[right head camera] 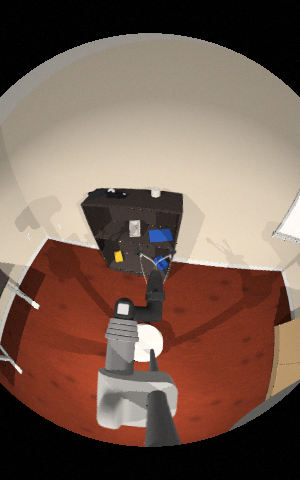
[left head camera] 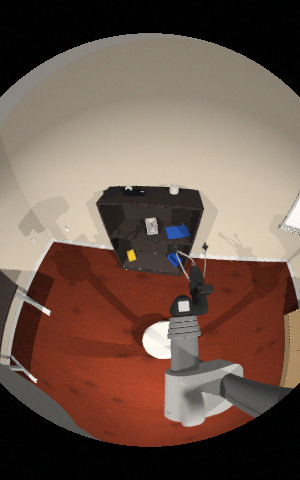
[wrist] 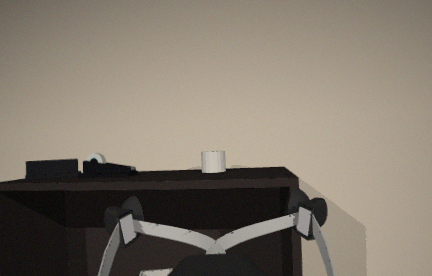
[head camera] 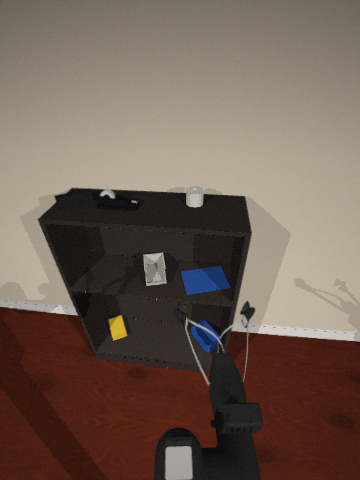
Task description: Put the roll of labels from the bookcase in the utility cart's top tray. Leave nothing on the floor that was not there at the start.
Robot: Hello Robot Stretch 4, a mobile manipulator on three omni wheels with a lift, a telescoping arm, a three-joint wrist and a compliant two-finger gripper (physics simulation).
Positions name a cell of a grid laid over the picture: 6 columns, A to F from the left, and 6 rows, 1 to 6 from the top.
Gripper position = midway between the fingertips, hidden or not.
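You can see my gripper (head camera: D4), and the wrist view has my gripper as well (wrist: C5). There's a blue flat item (head camera: D4), but in the wrist view the blue flat item is out of frame. I can also see a black tape dispenser (wrist: B4).
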